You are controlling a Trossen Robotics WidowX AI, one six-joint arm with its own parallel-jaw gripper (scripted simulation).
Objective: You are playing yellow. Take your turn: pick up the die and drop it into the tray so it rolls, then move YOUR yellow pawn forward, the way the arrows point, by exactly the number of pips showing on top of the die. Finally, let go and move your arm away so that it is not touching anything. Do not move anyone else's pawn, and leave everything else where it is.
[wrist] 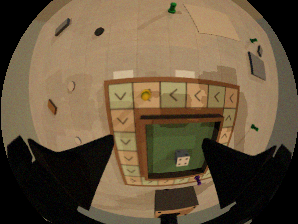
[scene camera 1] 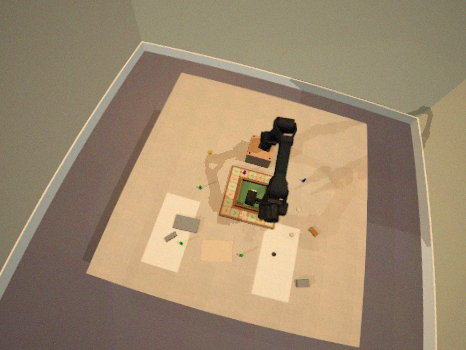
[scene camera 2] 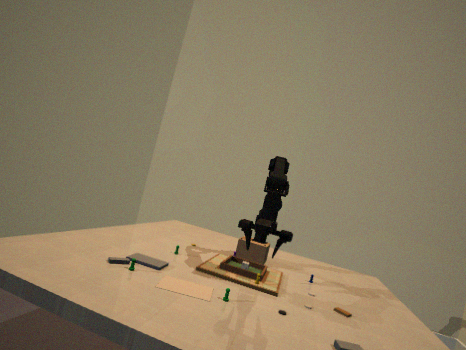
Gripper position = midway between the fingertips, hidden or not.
My gripper (scene camera 2: 259,254) is open, with nothing in its grasp.
My gripper is seen too in the wrist view (wrist: 160,142).
